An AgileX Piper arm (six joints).
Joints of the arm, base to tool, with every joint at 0 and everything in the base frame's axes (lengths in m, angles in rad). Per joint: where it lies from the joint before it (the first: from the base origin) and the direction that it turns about. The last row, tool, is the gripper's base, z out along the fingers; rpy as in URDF.
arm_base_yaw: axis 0 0 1 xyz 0.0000 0.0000 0.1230
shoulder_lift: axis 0 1 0 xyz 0.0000 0.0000 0.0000
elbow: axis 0 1 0 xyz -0.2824 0.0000 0.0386
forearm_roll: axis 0.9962 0 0.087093 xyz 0.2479 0.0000 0.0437
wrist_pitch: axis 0 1 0 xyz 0.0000 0.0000 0.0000
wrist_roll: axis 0.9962 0 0.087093 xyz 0.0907 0.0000 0.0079
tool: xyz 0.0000 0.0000 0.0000 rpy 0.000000 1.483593 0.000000
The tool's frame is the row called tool.
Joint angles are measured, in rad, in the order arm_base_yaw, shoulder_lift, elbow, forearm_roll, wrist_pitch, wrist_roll. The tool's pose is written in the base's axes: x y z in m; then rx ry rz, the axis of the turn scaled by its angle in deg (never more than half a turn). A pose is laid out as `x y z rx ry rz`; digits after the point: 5 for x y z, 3 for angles.
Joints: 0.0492 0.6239 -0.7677 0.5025 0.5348 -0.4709
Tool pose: 0.11674 0.02814 0.37641 -14.112 103.168 13.723
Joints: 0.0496 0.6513 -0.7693 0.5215 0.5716 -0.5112
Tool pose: 0.12213 0.03064 0.37124 -16.633 105.851 14.187
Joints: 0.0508 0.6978 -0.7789 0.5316 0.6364 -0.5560
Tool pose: 0.13038 0.03410 0.36393 -20.594 110.341 14.861
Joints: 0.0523 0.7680 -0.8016 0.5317 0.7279 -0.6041
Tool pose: 0.14192 0.03819 0.35529 -26.047 116.438 15.911
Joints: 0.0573 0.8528 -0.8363 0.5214 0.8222 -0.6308
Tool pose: 0.15559 0.04221 0.34734 -31.090 122.964 17.709
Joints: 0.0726 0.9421 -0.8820 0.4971 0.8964 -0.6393
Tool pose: 0.17080 0.04643 0.34188 -35.598 128.518 19.095
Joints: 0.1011 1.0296 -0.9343 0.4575 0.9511 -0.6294
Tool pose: 0.18657 0.05184 0.33791 -39.732 133.142 19.638
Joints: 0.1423 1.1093 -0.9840 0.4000 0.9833 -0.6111
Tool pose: 0.20169 0.05871 0.33374 -44.075 136.661 18.549
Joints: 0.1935 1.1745 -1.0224 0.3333 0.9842 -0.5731
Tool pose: 0.21493 0.06740 0.32927 -47.191 138.841 16.343
